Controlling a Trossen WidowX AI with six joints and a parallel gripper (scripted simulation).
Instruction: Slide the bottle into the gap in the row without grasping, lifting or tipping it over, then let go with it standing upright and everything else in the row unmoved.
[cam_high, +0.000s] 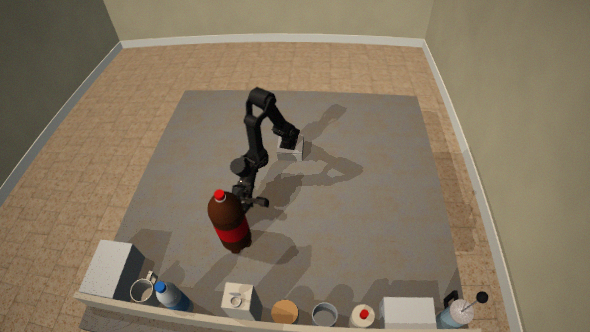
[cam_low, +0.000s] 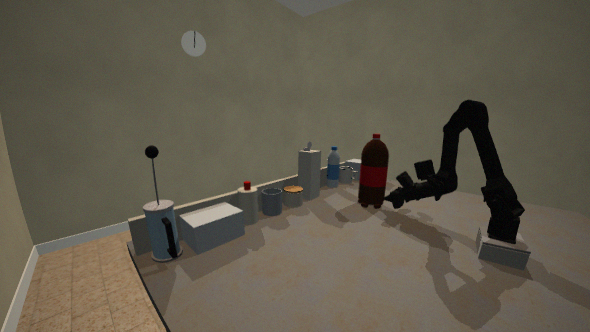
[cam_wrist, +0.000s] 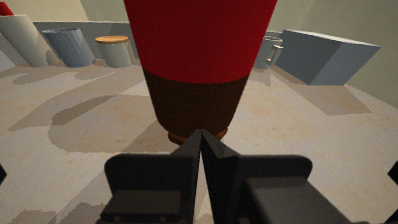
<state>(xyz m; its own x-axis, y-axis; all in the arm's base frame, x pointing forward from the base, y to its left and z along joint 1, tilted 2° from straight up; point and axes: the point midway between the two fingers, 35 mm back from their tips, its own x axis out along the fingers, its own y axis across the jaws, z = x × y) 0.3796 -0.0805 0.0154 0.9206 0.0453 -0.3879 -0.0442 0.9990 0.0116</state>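
Now: hand 100 mm below the brown cola bottle, 80 mm short of it and 10 mm to the right of it. From my hand the other things lie so: wood-lidded jar 310 mm ahead, 250 mm to the left, 20 mm below; grey cup 370 mm to the left, 300 mm ahead, 30 mm below; blue-capped water bottle 370 mm ahead, 80 mm to the right, 50 mm above.
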